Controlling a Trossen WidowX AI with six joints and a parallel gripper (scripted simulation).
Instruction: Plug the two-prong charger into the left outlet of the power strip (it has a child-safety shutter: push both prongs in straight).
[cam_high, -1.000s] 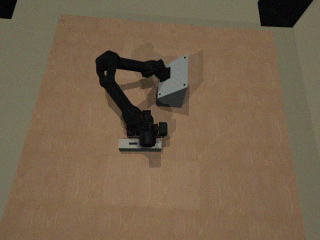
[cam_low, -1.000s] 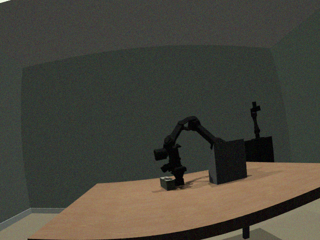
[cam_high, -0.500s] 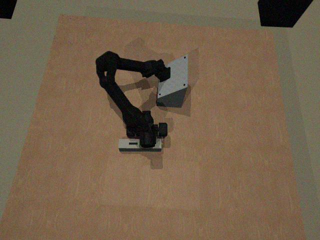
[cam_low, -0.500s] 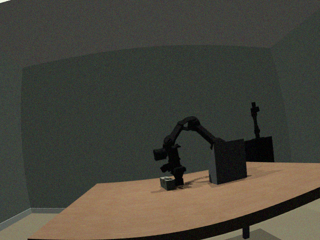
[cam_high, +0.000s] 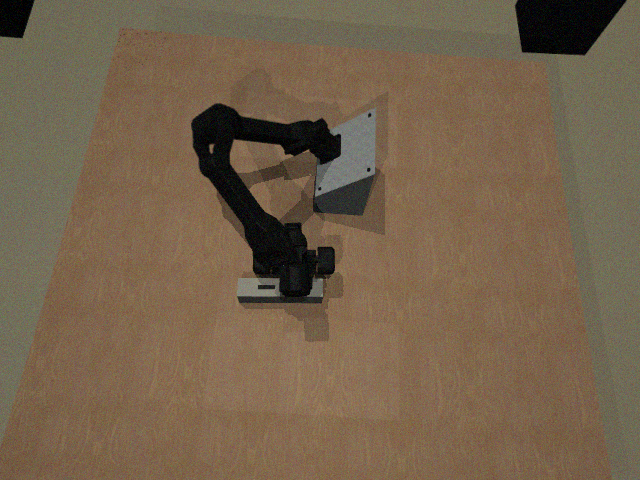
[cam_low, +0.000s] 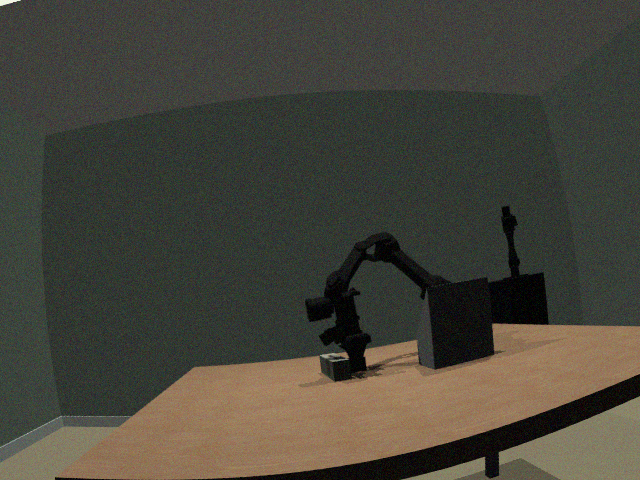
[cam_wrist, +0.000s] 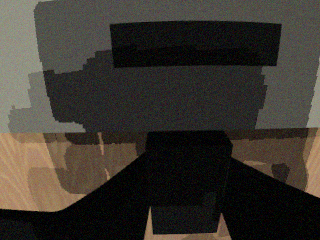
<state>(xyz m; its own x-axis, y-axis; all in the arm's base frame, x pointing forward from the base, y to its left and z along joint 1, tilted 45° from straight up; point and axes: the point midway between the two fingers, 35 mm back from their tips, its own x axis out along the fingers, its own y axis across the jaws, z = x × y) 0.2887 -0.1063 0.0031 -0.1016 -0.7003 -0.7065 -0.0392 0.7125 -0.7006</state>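
Now: gripper tip 2 cm short of the dark two-prong charger and 1 cm below it.
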